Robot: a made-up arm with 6 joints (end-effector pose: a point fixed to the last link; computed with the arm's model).
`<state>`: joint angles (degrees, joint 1 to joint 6).
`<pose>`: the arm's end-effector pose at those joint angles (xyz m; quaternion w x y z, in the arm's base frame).
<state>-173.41 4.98 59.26 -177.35 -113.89 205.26</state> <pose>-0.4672 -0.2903 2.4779 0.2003 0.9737 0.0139 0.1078</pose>
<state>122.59 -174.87 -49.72 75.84 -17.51 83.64</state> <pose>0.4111 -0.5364 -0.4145 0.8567 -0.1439 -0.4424 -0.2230</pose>
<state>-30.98 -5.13 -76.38 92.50 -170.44 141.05</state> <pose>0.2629 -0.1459 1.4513 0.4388 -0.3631 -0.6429 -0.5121</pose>
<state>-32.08 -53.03 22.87 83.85 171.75 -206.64</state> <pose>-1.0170 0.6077 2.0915 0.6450 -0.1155 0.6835 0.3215</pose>
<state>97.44 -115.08 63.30 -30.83 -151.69 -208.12</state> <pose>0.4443 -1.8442 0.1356 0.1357 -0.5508 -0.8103 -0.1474</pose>
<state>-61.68 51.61 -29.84 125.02 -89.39 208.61</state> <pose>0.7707 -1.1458 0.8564 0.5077 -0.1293 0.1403 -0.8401</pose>
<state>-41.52 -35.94 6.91 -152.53 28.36 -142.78</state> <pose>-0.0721 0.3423 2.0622 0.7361 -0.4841 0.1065 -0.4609</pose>
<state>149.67 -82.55 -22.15 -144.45 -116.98 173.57</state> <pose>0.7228 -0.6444 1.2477 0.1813 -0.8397 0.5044 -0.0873</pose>
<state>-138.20 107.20 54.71 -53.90 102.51 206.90</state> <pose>-1.2566 -0.9378 -0.4397 0.2793 -0.1955 -0.9401 0.0076</pose>
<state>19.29 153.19 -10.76 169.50 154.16 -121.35</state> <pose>-0.0444 0.2293 -0.8698 0.7834 -0.4748 -0.3994 -0.0368</pose>
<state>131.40 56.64 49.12 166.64 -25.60 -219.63</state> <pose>-1.3576 1.1941 1.3233 0.3444 0.3240 0.3336 0.8155</pose>
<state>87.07 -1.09 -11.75 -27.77 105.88 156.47</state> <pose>0.2369 0.5610 1.7536 0.6985 -0.4828 -0.3847 -0.3620</pose>
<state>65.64 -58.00 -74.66 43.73 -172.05 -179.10</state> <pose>-0.0637 -0.5524 1.2991 0.5693 0.1335 -0.3382 -0.7373</pose>
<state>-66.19 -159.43 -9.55 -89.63 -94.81 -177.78</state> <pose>-0.3711 0.8372 -0.1959 0.5114 0.8424 0.1540 0.0718</pose>
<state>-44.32 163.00 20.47 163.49 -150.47 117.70</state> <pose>0.1197 0.1980 -1.1795 0.8277 0.3405 -0.2463 -0.3720</pose>
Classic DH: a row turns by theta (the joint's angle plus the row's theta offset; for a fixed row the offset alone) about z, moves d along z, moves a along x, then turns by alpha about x. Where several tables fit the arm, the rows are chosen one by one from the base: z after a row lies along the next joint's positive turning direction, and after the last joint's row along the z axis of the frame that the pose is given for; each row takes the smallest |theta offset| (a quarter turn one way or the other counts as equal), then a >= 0, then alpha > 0; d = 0 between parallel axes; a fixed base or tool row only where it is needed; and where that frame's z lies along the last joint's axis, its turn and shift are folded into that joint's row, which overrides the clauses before.
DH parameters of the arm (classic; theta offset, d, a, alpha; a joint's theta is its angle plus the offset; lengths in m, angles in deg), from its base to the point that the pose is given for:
joint 1: 0 0.587 0 -90
joint 2: -90 0 1.391 180
joint 3: 0 0 0 -90
joint 4: 0 -0.63 0 90
joint 5: 0 0.235 0 -90
joint 6: 90 0 0 90
tool (fixed): -90 0 0 0

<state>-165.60 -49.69 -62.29 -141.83 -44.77 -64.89</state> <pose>0.5085 -0.0602 1.2077 0.1050 0.3861 -0.8787 0.2603</pose>
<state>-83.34 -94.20 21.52 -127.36 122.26 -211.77</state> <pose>-0.0314 1.4989 1.1338 0.3417 0.2995 -0.3428 -0.8222</pose>
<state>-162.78 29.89 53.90 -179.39 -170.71 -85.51</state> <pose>-1.1432 -0.6003 2.0470 0.7298 0.6555 0.1933 0.0214</pose>
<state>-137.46 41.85 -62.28 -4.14 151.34 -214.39</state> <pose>-0.7168 -0.3397 1.0164 0.2736 0.4045 -0.7883 0.3743</pose>
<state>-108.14 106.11 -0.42 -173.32 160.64 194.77</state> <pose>-0.1303 -1.1474 -0.3952 0.3504 -0.6052 -0.3928 -0.5972</pose>
